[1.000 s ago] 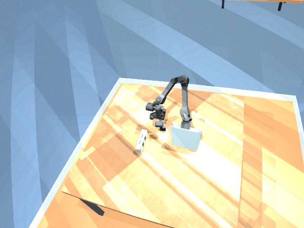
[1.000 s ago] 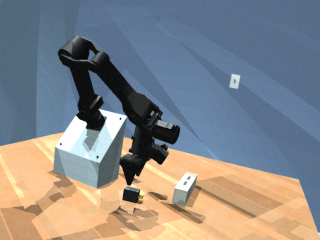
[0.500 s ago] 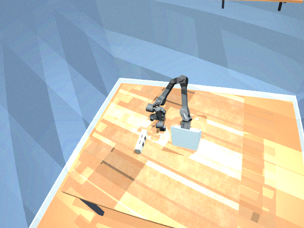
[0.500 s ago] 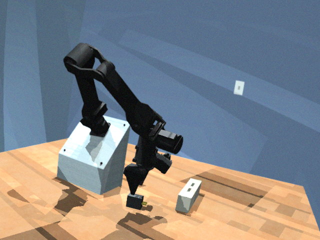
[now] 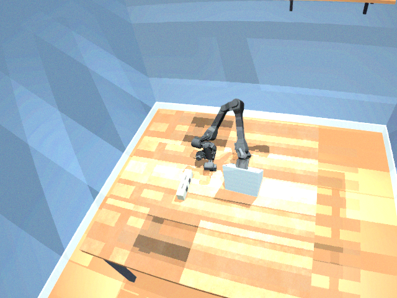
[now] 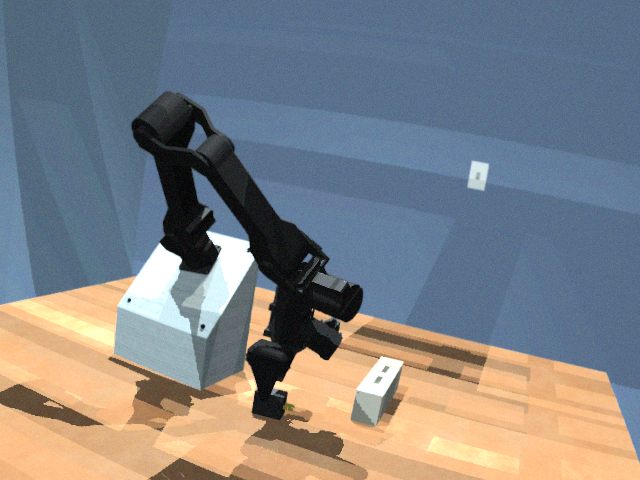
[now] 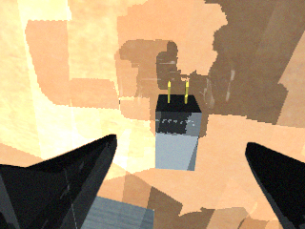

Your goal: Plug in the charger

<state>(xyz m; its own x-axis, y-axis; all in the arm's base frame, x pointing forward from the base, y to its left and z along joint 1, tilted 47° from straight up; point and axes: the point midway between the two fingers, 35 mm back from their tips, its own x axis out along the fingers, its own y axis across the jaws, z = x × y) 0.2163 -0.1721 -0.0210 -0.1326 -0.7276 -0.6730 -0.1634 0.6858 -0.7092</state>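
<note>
The two-prong charger lies 2 cm below my gripper tip and 1 cm ahead of it.
</note>
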